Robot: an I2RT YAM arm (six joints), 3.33 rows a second.
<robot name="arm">
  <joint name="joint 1" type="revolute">
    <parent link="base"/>
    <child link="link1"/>
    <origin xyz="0 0 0.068"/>
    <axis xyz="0 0 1"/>
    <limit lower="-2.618" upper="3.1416"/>
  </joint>
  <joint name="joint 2" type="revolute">
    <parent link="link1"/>
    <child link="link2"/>
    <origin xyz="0.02 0.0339 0.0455" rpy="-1.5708 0 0"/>
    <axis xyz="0 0 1"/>
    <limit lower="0" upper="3.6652"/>
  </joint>
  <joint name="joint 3" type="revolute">
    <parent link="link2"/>
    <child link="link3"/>
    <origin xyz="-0.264 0 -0.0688" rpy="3.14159 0 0"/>
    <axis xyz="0 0 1"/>
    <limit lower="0" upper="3.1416"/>
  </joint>
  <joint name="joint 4" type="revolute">
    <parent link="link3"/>
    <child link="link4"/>
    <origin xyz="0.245 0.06 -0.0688"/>
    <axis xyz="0 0 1"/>
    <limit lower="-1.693" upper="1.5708"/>
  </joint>
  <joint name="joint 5" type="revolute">
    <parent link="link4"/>
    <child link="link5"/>
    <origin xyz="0.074 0.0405 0.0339" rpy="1.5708 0 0"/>
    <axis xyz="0 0 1"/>
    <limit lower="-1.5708" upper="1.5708"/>
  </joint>
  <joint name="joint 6" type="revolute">
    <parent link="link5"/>
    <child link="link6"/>
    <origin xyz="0.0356 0 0.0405" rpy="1.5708 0 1.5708"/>
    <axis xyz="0 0 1"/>
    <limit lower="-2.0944" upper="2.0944"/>
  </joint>
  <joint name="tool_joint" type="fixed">
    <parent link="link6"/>
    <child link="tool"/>
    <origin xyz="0 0 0" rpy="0 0 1.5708"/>
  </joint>
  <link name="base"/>
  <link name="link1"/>
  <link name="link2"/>
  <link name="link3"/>
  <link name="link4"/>
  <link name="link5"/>
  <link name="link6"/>
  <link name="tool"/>
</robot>
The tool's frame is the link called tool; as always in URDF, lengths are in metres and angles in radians.
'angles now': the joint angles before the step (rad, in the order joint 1, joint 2, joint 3, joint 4, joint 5, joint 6). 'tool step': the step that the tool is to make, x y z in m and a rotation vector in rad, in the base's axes. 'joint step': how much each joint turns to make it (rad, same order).
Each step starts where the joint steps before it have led.
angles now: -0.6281 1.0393 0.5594 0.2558 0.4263 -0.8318
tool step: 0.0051 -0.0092 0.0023 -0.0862 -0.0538 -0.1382
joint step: 0.0001 0.0638 -0.0051 0.1707 0.1427 -0.0156
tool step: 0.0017 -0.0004 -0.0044 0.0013 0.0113 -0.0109
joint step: 0.0047 0.0159 -0.0072 0.0154 0.0162 -0.0042
